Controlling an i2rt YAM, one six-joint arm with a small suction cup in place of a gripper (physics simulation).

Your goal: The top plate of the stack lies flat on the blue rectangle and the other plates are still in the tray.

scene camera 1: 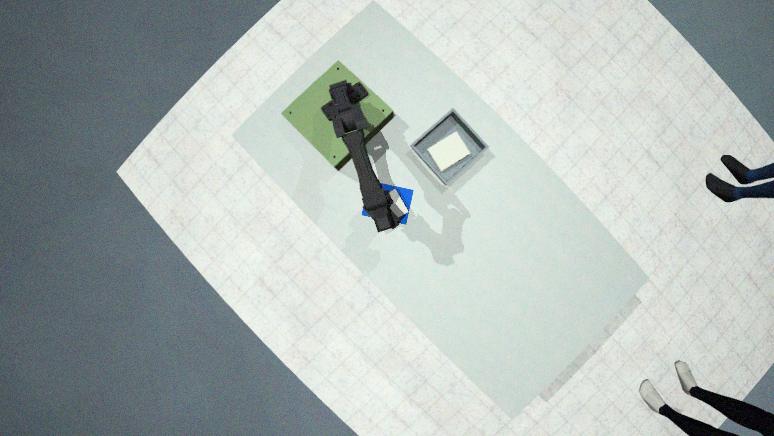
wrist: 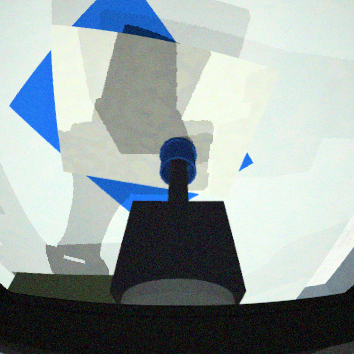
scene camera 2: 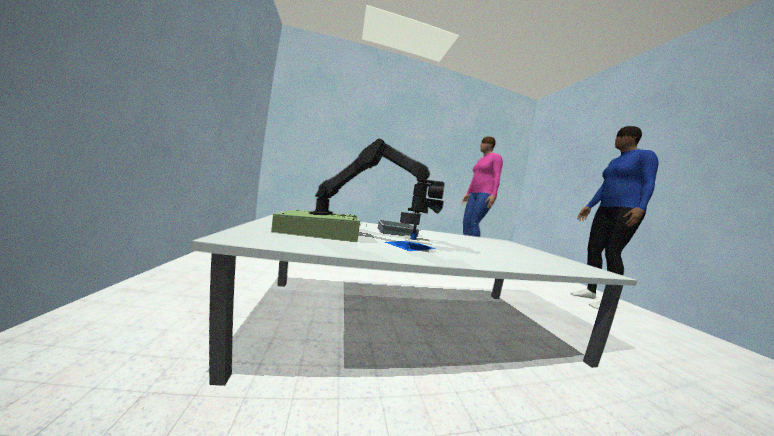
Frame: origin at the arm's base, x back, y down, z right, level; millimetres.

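Seen in the pictures: hand, tool point: [wrist: 177, 147] [scene camera 2: 413, 241]; arm's base, link origin: [scene camera 2: 321, 213].
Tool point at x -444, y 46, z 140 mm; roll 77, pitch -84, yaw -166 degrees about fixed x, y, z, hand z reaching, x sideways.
Pixels of each thing's top centre, then the offset from my tool point to it.
- cream square plate, top centre: [wrist: 154, 126] [scene camera 1: 386, 209] [scene camera 2: 417, 238] dx -21, dy -13, dz -19 mm
- grey tray, top centre: [scene camera 1: 449, 145] [scene camera 2: 397, 224] dx +38, dy -23, dz -389 mm
My suction cup [wrist: 178, 159] [scene camera 2: 414, 235] presses on a cream square plate [wrist: 228, 105] [scene camera 1: 399, 201] and holds it. The plate hangs low over the blue rectangle [wrist: 35, 102] [scene camera 1: 405, 193] [scene camera 2: 409, 246], turned against it, so blue corners stick out around it. I cannot tell whether the plate touches the table. The grey tray [scene camera 1: 434, 131] [scene camera 2: 395, 227] stands to the right of the arm's base and holds the other plates [scene camera 1: 447, 151]. In the overhead view the arm covers most of the held plate.
The arm stands on a green base block [scene camera 1: 308, 116] [scene camera 2: 316, 225] at the table's far left. Two people stand beyond the table's right side, one in pink [scene camera 2: 484, 178] and one in blue [scene camera 2: 622, 189].
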